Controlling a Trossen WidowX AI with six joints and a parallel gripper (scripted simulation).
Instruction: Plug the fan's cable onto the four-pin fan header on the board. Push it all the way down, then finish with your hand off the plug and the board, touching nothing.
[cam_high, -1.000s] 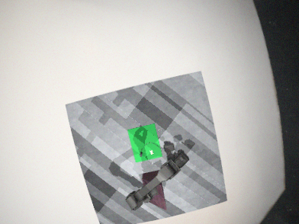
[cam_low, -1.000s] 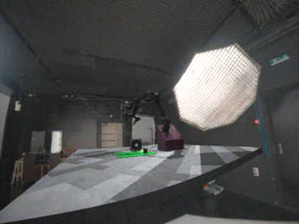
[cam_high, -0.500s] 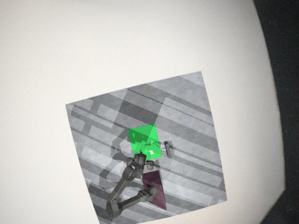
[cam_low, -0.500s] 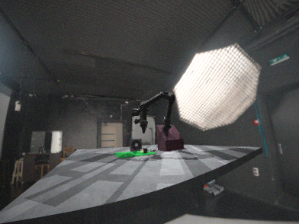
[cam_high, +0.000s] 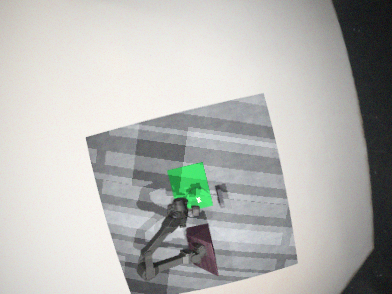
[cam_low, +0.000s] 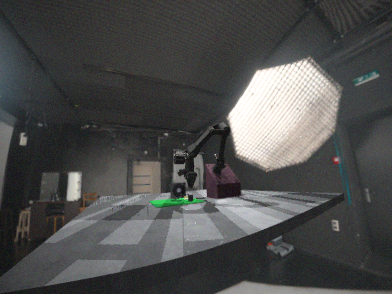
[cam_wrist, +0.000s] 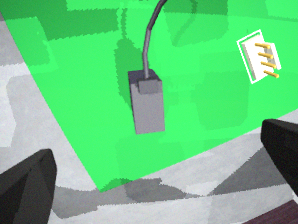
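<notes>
The fan cable plug is 6 cm below my gripper tip. The rest, counted from my gripper tip: black fan (1 cm ahead, 22 cm to the right, 3 cm below); green board (9 cm ahead, 5 cm to the right, 10 cm below); white four-pin header (9 cm to the right, 9 cm below).
</notes>
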